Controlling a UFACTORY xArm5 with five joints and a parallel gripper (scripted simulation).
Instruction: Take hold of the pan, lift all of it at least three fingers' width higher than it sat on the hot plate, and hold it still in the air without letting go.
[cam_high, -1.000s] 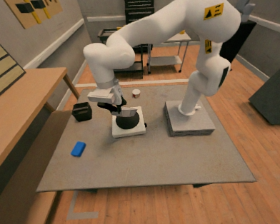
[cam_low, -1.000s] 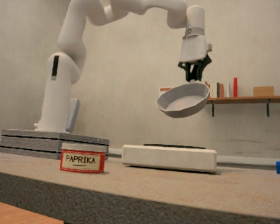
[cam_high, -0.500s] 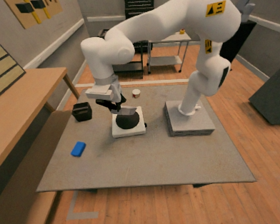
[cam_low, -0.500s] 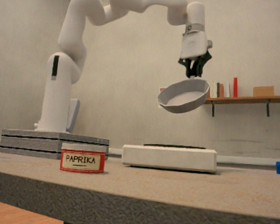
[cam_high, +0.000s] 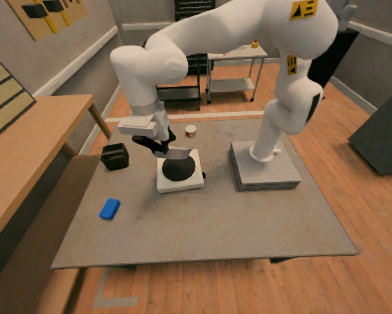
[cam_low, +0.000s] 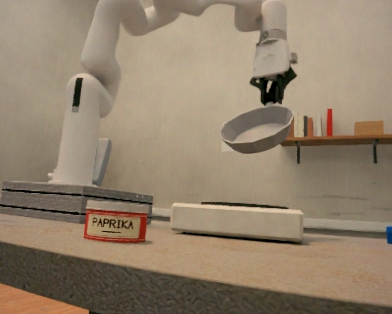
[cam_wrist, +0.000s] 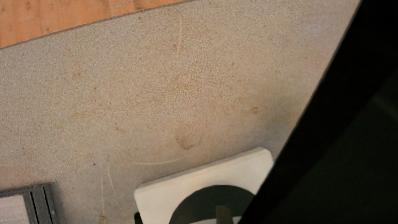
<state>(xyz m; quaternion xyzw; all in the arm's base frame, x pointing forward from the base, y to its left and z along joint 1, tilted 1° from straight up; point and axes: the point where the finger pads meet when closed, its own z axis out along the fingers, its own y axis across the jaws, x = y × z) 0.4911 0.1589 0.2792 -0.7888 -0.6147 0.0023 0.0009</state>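
The grey pan is 7 cm below my hand, 4 cm to the right of it and 1 cm behind it. The rest, counted from my hand: blue block (34 cm below, 31 cm ahead, 6 cm to the left); white hot plate (33 cm below, 14 cm to the right, 5 cm behind).
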